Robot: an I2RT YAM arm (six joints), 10 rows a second.
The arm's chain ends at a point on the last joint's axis. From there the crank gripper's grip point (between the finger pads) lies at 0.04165 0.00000 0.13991 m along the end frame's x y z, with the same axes.
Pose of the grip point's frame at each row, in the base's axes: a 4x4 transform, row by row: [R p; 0 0 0 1], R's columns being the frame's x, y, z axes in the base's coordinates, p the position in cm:
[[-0.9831, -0.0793, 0.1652, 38.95], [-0.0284, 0.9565, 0.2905, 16.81], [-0.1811, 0.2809, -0.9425, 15.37], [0, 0, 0, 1]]
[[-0.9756, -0.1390, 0.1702, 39.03], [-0.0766, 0.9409, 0.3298, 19.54], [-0.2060, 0.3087, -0.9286, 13.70], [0, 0, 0, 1]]
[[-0.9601, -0.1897, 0.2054, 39.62], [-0.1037, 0.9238, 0.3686, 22.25], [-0.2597, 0.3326, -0.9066, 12.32], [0, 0, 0, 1]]
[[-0.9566, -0.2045, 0.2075, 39.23], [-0.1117, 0.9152, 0.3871, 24.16], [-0.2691, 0.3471, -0.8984, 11.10], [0, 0, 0, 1]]
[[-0.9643, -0.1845, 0.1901, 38.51], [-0.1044, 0.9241, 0.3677, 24.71], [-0.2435, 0.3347, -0.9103, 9.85], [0, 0, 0, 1]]
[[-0.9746, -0.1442, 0.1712, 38.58], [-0.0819, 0.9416, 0.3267, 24.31], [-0.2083, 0.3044, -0.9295, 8.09], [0, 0, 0, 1]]
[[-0.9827, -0.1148, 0.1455, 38.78], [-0.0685, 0.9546, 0.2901, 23.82], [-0.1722, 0.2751, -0.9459, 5.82], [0, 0, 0, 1]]
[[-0.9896, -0.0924, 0.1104, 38.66], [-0.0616, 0.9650, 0.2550, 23.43], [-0.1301, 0.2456, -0.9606, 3.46], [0, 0, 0, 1]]
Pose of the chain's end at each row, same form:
[[-0.9831, -0.0793, 0.1652, 40.73], [-0.0284, 0.9565, 0.2905, 12.86], [-0.1811, 0.2809, -0.9425, 29.31], [0, 0, 0, 1]]
[[-0.9756, -0.1390, 0.1702, 40.71], [-0.0766, 0.9409, 0.3298, 15.24], [-0.2060, 0.3087, -0.9286, 27.55], [0, 0, 0, 1]]
[[-0.9601, -0.1897, 0.2054, 40.75], [-0.1037, 0.9238, 0.3686, 17.52], [-0.2597, 0.3326, -0.9066, 26.09], [0, 0, 0, 1]]
[[-0.9566, -0.2045, 0.2075, 40.31], [-0.1117, 0.9152, 0.3871, 19.21], [-0.2691, 0.3471, -0.8984, 24.79], [0, 0, 0, 1]]
[[-0.9643, -0.1845, 0.1901, 39.87], [-0.1044, 0.9241, 0.3677, 20.00], [-0.2435, 0.3347, -0.9103, 23.60], [0, 0, 0, 1]]
[[-0.9746, -0.1442, 0.1712, 40.24], [-0.0819, 0.9416, 0.3267, 20.08], [-0.2083, 0.3044, -0.9295, 21.96], [0, 0, 0, 1]]
[[-0.9827, -0.1148, 0.1455, 40.84], [-0.0685, 0.9546, 0.2901, 20.05], [-0.1722, 0.2751, -0.9459, 19.77], [0, 0, 0, 1]]
[[-0.9896, -0.0924, 0.1104, 41.24], [-0.0616, 0.9650, 0.2550, 20.12], [-0.1301, 0.2456, -0.9606, 17.44], [0, 0, 0, 1]]

